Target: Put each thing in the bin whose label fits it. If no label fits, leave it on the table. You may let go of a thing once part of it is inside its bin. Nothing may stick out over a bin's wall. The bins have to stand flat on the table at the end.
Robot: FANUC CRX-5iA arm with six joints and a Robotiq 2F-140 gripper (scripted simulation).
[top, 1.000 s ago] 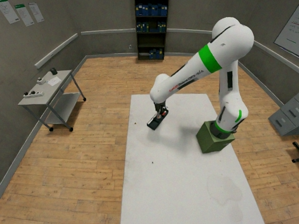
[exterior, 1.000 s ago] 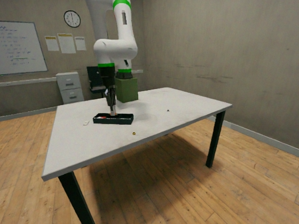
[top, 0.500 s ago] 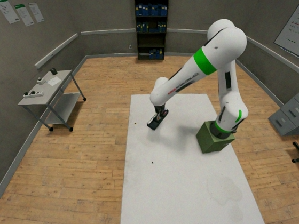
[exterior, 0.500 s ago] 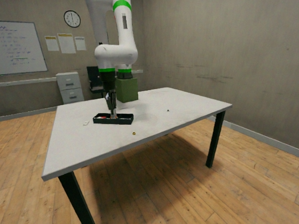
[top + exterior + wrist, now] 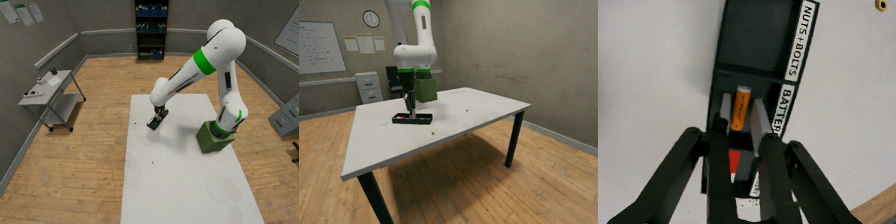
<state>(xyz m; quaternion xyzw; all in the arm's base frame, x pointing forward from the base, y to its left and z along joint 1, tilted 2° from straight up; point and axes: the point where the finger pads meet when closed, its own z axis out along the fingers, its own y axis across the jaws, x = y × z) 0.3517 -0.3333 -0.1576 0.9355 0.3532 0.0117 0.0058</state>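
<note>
Right now my hand is 1 cm short of the black bin tray, 1 cm to the left of it and 3 cm above it. The rest, counted from my hand: small white object 10 cm behind, 16 cm to the right, 4 cm below; red piece 7 cm behind, 6 cm to the right, 4 cm below; orange object 3 cm below.
</note>
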